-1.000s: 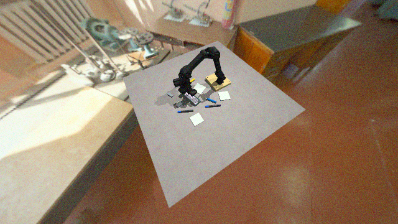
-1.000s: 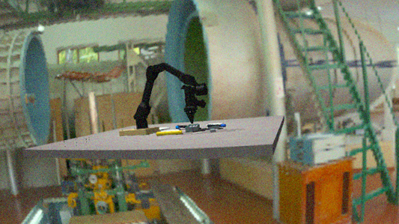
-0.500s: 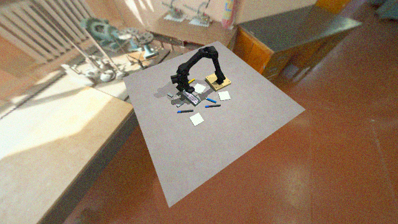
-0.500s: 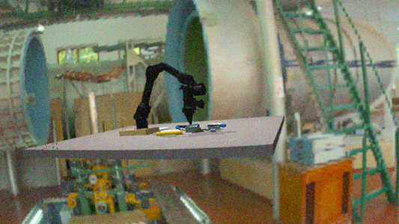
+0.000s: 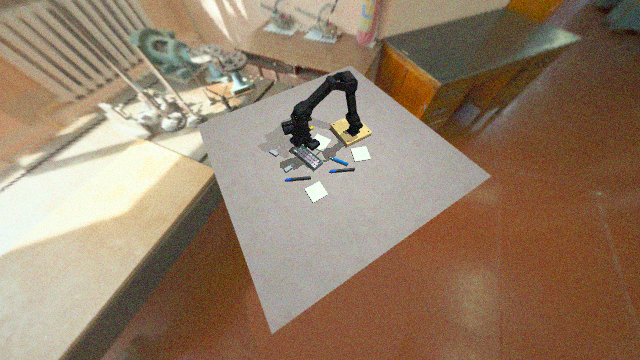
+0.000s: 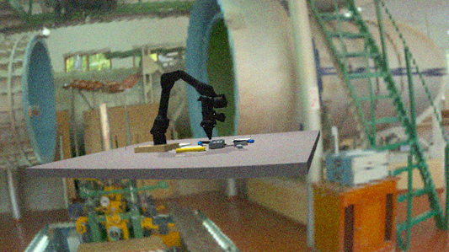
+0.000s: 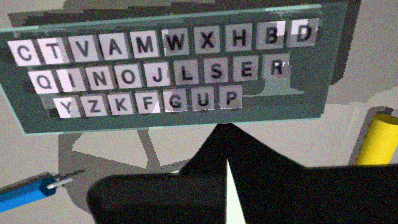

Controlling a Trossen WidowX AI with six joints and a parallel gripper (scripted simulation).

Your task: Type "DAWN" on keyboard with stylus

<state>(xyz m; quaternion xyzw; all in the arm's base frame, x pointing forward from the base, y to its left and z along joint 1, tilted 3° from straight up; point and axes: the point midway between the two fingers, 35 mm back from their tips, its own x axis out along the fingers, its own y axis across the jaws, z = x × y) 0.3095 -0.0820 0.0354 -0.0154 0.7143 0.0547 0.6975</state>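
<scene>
Now: gripper tip 9 cm past the blue stylus, 16 cm to the right of it and 3 cm above it. From my gripper tip the other things lie so: yellow pencil 7 cm behind, 13 cm to the right, 3 cm below; stylus tip 8 cm behind, 13 cm to the left, 3 cm below; grey block 16 cm ahead, 12 cm to the right, 3 cm below.
</scene>
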